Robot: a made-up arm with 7 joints. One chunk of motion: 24 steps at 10 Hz.
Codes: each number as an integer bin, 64 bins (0 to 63) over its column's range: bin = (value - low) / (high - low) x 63, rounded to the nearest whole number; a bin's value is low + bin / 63 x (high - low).
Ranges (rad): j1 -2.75..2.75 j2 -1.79..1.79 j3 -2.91..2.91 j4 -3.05..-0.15 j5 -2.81..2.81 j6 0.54..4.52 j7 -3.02..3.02
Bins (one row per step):
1: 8 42 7 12 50 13 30
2: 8 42 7 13 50 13 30
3: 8 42 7 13 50 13 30
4: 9 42 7 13 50 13 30
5: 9 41 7 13 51 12 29
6: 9 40 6 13 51 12 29
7: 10 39 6 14 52 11 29
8: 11 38 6 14 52 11 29
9: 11 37 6 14 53 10 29
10: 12 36 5 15 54 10 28
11: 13 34 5 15 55 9 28
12: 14 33 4 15 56 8 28
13: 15 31 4 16 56 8 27
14: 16 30 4 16 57 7 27
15: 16 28 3 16 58 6 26
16: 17 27 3 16 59 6 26
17: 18 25 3 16 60 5 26
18: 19 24 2 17 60 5 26
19: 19 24 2 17 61 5 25
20: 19 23 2 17 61 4 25
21: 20 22 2 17 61 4 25
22: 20 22 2 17 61 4 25
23: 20 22 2 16 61 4 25
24: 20 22 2 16 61 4 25
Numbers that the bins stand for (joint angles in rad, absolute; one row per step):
1: -2.0516 0.5967 -2.2633 -2.4976 1.6503 1.3613 -0.1438
2: -2.0516 0.5967 -2.2633 -2.4516 1.6503 1.3613 -0.1438
3: -2.0516 0.5967 -2.2633 -2.4516 1.6503 1.3613 -0.1438
4: -1.9643 0.5967 -2.2633 -2.4516 1.6503 1.3613 -0.1438
5: -1.9643 0.5398 -2.2633 -2.4516 1.7395 1.2981 -0.2397
6: -1.9643 0.4830 -2.3557 -2.4516 1.7395 1.2981 -0.2397
7: -1.8770 0.4262 -2.3557 -2.4056 1.8287 1.2349 -0.2397
8: -1.7897 0.3694 -2.3557 -2.4056 1.8287 1.2349 -0.2397
9: -1.7897 0.3125 -2.3557 -2.4056 1.9179 1.1717 -0.2397
10: -1.7024 0.2557 -2.4481 -2.3595 2.0071 1.1717 -0.3356
11: -1.6151 0.1421 -2.4481 -2.3595 2.0963 1.1086 -0.3356
12: -1.5278 0.0852 -2.5405 -2.3595 2.1856 1.0454 -0.3356
13: -1.4405 -0.0284 -2.5405 -2.3135 2.1856 1.0454 -0.4314
14: -1.3532 -0.0852 -2.5405 -2.3135 2.2748 0.9822 -0.4314
15: -1.3532 -0.1989 -2.6329 -2.3135 2.3640 0.9190 -0.5273
16: -1.2659 -0.2557 -2.6329 -2.3135 2.4532 0.9190 -0.5273
17: -1.1786 -0.3694 -2.6329 -2.3135 2.5424 0.8559 -0.5273
18: -1.0913 -0.4262 -2.7252 -2.2675 2.5424 0.8559 -0.5273
19: -1.0913 -0.4262 -2.7252 -2.2675 2.6316 0.8559 -0.6232
20: -1.0913 -0.4830 -2.7252 -2.2675 2.6316 0.7927 -0.6232
21: -1.0040 -0.5398 -2.7252 -2.2675 2.6316 0.7927 -0.6232
22: -1.0040 -0.5398 -2.7252 -2.2675 2.6316 0.7927 -0.6232
23: -1.0040 -0.5398 -2.7252 -2.3135 2.6316 0.7927 -0.6232
24: -1.0040 -0.5398 -2.7252 -2.3135 2.6316 0.7927 -0.6232

